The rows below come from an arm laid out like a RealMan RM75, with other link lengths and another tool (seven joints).
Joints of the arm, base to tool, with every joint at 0 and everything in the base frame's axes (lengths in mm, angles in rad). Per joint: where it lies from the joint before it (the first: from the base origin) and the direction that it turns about. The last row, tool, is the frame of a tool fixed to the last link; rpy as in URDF.
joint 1: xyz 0 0 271.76 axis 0 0 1
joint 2: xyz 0 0 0 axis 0 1 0
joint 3: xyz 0 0 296.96 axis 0 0 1
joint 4: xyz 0 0 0 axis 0 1 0
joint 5: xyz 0 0 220.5 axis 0 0 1
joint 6: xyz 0 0 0 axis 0 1 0
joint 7: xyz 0 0 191.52 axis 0 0 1
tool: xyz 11 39 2 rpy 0.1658 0 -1.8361
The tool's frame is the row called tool.
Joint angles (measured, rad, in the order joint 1, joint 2, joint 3, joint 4, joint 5, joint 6, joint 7), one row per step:
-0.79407, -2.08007, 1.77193, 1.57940, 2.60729, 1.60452, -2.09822
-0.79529, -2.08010, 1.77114, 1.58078, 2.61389, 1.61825, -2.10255
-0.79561, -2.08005, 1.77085, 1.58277, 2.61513, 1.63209, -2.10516
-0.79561, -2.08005, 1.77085, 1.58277, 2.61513, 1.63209, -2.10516
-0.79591, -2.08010, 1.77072, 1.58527, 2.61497, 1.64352, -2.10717
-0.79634, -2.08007, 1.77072, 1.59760, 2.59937, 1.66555, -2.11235
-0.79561, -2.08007, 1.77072, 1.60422, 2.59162, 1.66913, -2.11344
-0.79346, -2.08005, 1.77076, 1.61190, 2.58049, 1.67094, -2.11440
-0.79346, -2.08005, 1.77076, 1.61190, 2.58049, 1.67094, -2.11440
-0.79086, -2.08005, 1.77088, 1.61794, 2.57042, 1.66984, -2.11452
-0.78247, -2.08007, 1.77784, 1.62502, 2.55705, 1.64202, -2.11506
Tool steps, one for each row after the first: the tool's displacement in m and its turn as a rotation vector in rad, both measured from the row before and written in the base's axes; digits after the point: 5 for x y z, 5 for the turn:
-0.00158, -0.00056, 0.00143, 0.00132, 0.01173, 0.00726
-0.00130, -0.00155, 0.00112, -0.00373, 0.00909, 0.00694
0.00000, 0.00000, 0.00000, 0.00000, 0.00000, 0.00000
-0.00073, -0.00151, 0.00087, -0.00400, 0.00643, 0.00498
0.00175, -0.00539, 0.00114, -0.01763, -0.00037, 0.00664
0.00156, -0.00186, 0.00014, -0.00598, -0.00541, -0.00108
0.00188, -0.00233, -0.00011, -0.00772, -0.00913, -0.00105
0.00000, 0.00000, 0.00000, 0.00000, 0.00000, 0.00000
0.00163, -0.00184, -0.00032, -0.00630, -0.00963, -0.00150
0.00355, -0.00081, -0.00315, 0.00000, -0.02819, -0.01095

